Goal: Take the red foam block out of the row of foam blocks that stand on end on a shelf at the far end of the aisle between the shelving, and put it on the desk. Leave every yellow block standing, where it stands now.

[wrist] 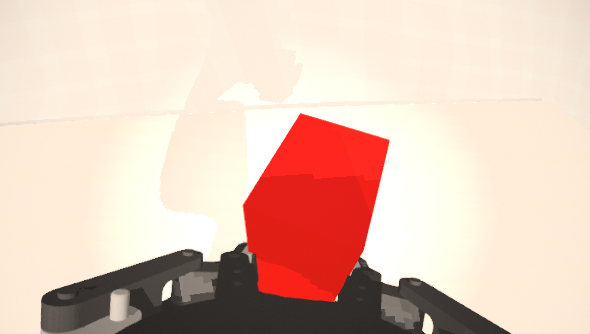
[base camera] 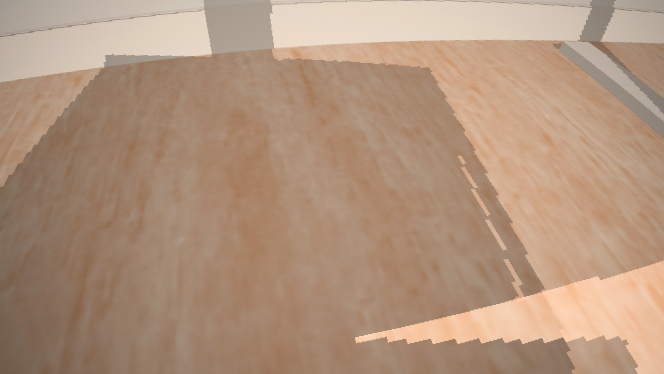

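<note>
Red foam block (wrist: 307,218), out of frame in the base camera view. White desk (wrist: 477,199), visible. My gripper (wrist: 300,258), visible.
</note>
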